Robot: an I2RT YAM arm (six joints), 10 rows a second.
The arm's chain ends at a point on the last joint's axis. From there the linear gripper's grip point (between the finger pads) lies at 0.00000 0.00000 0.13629 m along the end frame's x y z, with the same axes.
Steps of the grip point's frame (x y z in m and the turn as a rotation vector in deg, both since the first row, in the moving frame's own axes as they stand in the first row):
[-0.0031 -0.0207 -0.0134 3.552 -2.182 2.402]
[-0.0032 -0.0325 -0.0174 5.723 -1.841 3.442]
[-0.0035 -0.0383 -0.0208 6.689 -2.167 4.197]
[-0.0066 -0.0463 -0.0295 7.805 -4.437 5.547]
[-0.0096 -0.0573 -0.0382 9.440 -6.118 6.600]
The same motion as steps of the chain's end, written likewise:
[0.0019 -0.0122 -0.0130 3.552 -2.182 2.402]
[0.0008 -0.0188 -0.0167 5.723 -1.841 3.442]
[0.0011 -0.0223 -0.0198 6.689 -2.167 4.197]
[0.0030 -0.0273 -0.0278 7.805 -4.437 5.547]
[0.0035 -0.0342 -0.0356 9.440 -6.118 6.600]

